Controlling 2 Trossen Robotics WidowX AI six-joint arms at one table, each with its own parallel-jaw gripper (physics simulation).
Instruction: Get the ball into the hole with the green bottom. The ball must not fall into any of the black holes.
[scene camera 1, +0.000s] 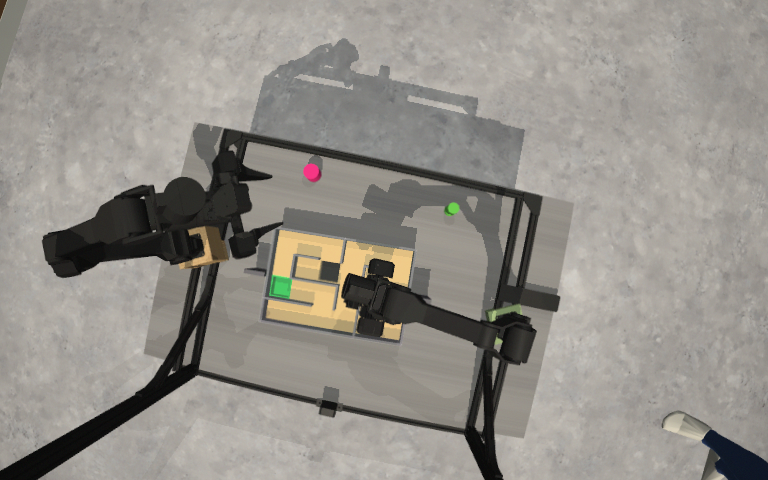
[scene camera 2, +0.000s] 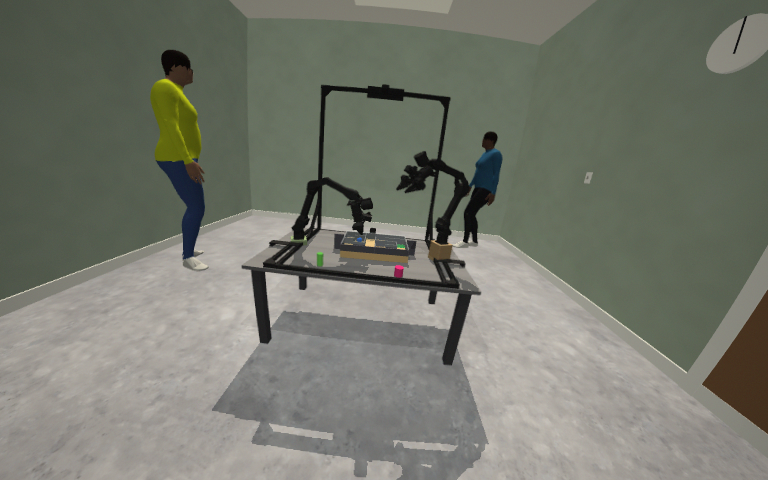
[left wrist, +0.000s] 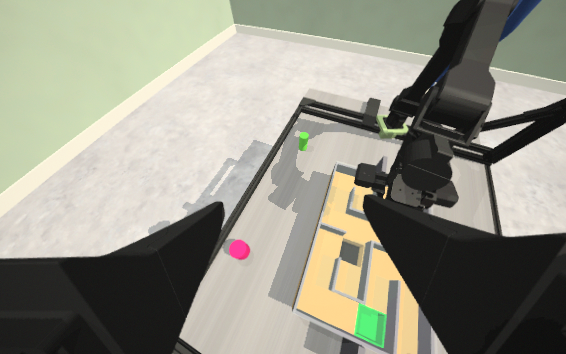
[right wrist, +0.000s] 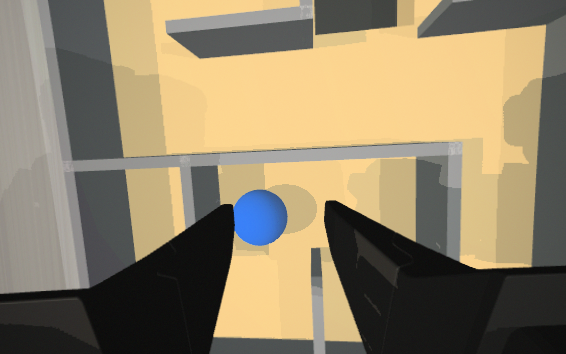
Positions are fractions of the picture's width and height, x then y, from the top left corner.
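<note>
My left gripper (scene camera 1: 0.36, 0.42) is open with nothing in it, and you'd find that gripper in the left wrist view too (left wrist: 0.52, 0.58). My right gripper (right wrist: 0.49, 0.60) is visible as well, and the left wrist view also has it (left wrist: 0.68, 0.59). There's also a tan maze board (scene camera 1: 0.40, 0.57), and that board can be seen in scene camera 2 (scene camera 2: 0.48, 0.51), the left wrist view (left wrist: 0.62, 0.81) and the right wrist view (right wrist: 0.77, 0.36) too.
</note>
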